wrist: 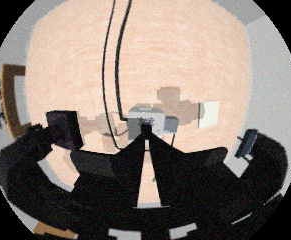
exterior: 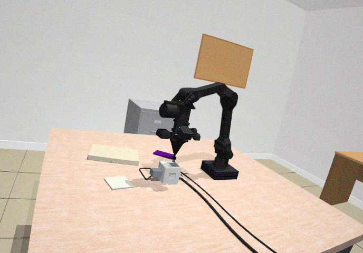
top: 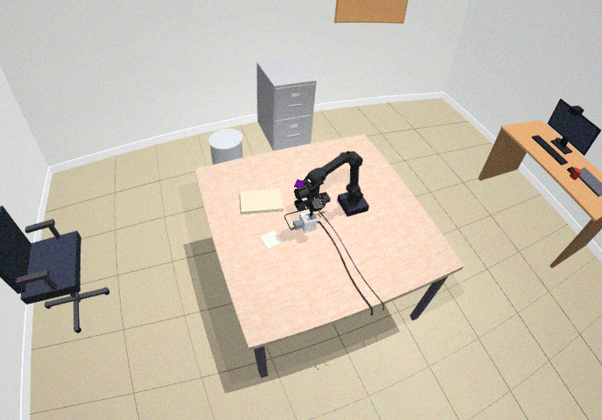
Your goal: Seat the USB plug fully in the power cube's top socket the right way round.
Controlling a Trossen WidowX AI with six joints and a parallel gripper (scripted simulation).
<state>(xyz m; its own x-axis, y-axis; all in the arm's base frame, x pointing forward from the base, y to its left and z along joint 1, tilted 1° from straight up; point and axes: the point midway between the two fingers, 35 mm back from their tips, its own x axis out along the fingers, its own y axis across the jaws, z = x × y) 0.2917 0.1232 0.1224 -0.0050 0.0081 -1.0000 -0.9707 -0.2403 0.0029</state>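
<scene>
The dark USB plug lies 2 cm below my gripper tip. Also, from my gripper tip: beige book (25 cm ahead, 23 cm to the right, 12 cm below); purple item (4 cm behind, 34 cm to the right, 13 cm below); white pad (23 cm ahead, 6 cm to the left, 13 cm below).
</scene>
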